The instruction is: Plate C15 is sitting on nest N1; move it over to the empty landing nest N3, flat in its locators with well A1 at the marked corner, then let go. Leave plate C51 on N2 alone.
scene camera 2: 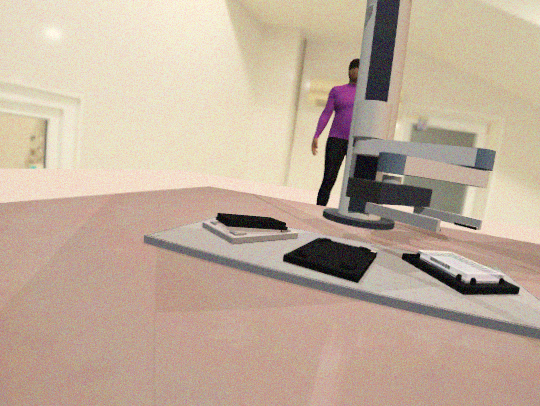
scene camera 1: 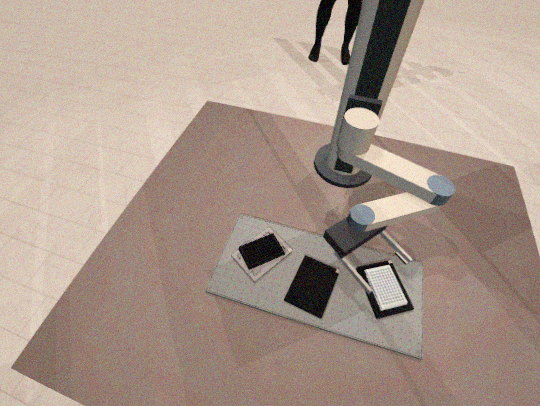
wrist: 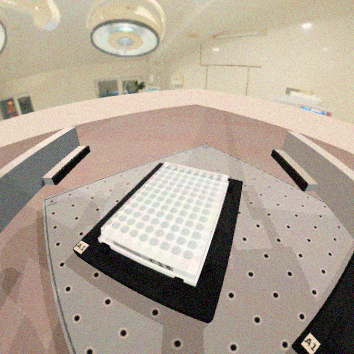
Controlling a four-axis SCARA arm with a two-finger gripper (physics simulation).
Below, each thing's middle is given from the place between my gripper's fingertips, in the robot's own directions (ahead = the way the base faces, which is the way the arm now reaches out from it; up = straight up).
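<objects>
White well plate labelled C15 (scene camera 2: 449, 262): my hand is 70 mm above it and 10 mm to the right of it. Black well plate (scene camera 1: 260, 251): 390 mm to the right of my hand and 70 mm below it.
</objects>
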